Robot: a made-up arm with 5 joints.
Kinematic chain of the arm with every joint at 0, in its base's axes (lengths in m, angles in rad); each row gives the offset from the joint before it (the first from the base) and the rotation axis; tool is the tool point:
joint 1: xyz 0 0 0.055 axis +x
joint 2: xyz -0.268 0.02 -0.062 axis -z
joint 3: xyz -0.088 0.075 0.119 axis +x
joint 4: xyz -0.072 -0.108 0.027 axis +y
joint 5: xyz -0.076 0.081 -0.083 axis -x
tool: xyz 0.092 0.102 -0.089
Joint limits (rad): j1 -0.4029..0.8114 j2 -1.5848..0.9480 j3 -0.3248..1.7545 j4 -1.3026..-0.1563 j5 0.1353..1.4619
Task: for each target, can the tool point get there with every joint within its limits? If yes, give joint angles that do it. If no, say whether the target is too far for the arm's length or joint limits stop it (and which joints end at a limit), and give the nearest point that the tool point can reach.
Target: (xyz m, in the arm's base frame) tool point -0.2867 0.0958 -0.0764
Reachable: yes | joints -0.2287 0.5340 -0.1093 -0.3746 0.4828
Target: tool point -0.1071 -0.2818 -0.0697
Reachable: no: joint limits stop it (at a limit: joint 2, joint 4, joint 5) | nearest point -0.2155 -0.1180 0.0028 | short by 0.209 m
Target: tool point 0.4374 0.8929 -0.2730
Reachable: no: too far | nearest point -0.1170 0.2590 -0.0122 | short by 0.882 m
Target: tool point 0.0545 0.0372 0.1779
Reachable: no: joint limits stop it (at a limit: joint 1, joint 2, joint 3) | nearest point -0.1035 0.0648 0.1901 | short by 0.161 m
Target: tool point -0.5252 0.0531 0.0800
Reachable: yes | joints 0.6506 -1.0833 1.4037 -0.2657 0.9502
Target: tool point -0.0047 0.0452 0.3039
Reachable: no: joint limits stop it (at a limit: joint 1, joint 2, joint 3) | nearest point -0.1121 0.0720 0.2649 | short by 0.117 m
